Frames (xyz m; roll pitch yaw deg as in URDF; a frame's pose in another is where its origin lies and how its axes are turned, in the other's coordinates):
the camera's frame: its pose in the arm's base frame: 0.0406 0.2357 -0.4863 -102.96 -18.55 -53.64
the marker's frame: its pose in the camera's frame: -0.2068 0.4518 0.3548 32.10 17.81 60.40
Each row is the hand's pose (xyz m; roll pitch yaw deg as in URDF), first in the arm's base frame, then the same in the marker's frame.
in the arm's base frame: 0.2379 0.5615 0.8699 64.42 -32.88 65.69
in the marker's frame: -1.1837 -1.5092 0.1129 -36.23 -21.10 -179.16
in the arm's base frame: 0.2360 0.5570 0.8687 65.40 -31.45 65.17
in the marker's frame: -1.1793 -1.5107 0.1110 -35.01 -21.79 179.42
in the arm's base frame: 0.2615 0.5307 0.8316 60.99 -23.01 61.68
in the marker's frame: -1.1365 -1.4930 0.1350 -37.53 -26.25 170.87
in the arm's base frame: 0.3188 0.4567 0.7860 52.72 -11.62 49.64
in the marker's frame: -1.0489 -1.4927 0.1912 -43.06 -39.14 159.21
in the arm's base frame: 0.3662 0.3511 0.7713 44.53 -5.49 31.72
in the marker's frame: -0.9519 -1.5361 0.2395 -48.66 -57.32 152.22
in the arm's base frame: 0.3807 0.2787 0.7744 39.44 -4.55 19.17
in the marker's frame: -0.8930 -1.5778 0.2553 -54.55 -69.85 151.88
